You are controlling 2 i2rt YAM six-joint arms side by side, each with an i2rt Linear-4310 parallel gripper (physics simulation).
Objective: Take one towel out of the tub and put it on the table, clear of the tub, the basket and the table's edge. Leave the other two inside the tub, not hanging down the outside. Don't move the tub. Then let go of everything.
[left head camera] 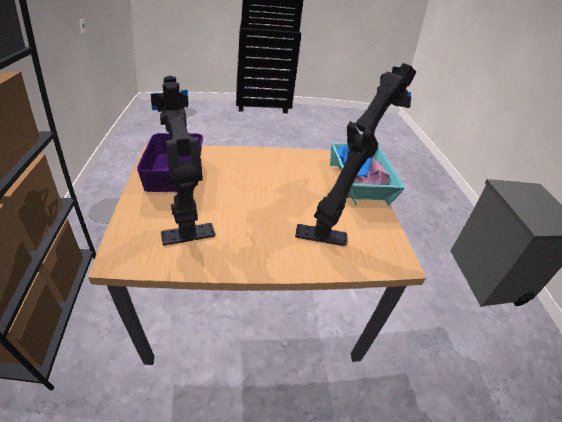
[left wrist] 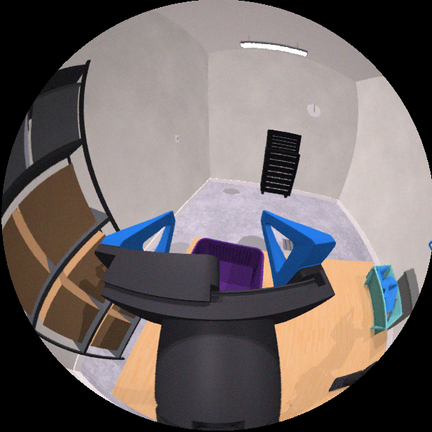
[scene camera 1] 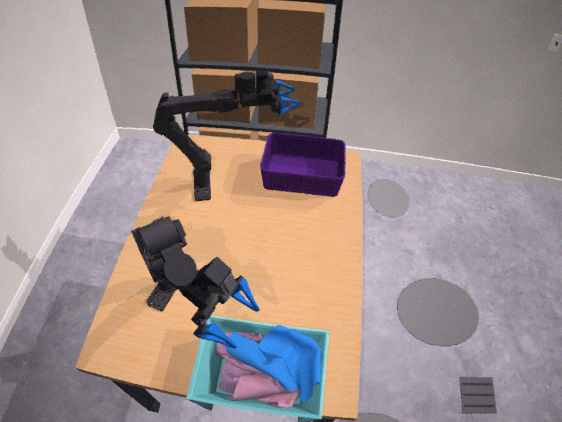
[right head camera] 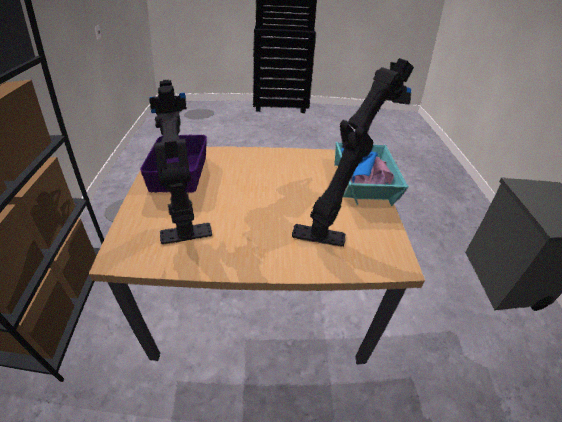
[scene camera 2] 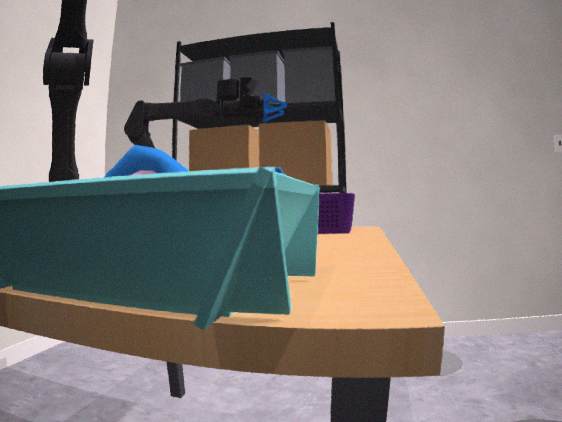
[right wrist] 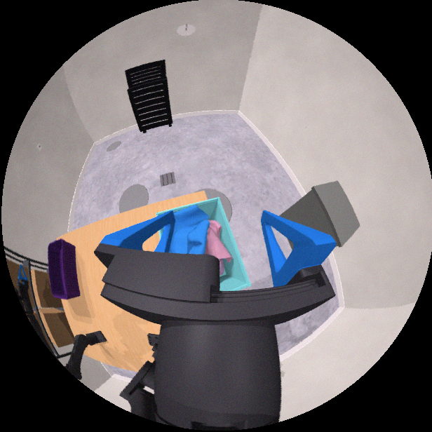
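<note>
The teal tub [left head camera: 378, 193] [scene camera 1: 197, 375] [scene camera 2: 150, 250] stands on the table at the right in the left head camera. A blue towel [scene camera 1: 297, 355] [right wrist: 192, 235] lies on top inside it. A pink towel [scene camera 1: 260, 390] [right wrist: 216, 242] and a mauve-pink cloth [scene camera 1: 231, 376] lie partly under it; their boundary is hard to see. No towel hangs outside in these views. My right gripper [scene camera 1: 246, 327] [right wrist: 217, 215] is open and empty, pointing down toward the tub from above the towels. My left gripper [scene camera 1: 296, 96] [left wrist: 217, 215] is open and empty, raised near the basket.
The purple basket [left head camera: 160, 183] [scene camera 1: 302, 186] [right wrist: 62, 270] stands on the table [left head camera: 260, 200] [scene camera 1: 300, 235] at the end opposite the tub. The tub is close to the table's edge in scene camera 2. A shelf rack with boxes stands beyond the table's basket end.
</note>
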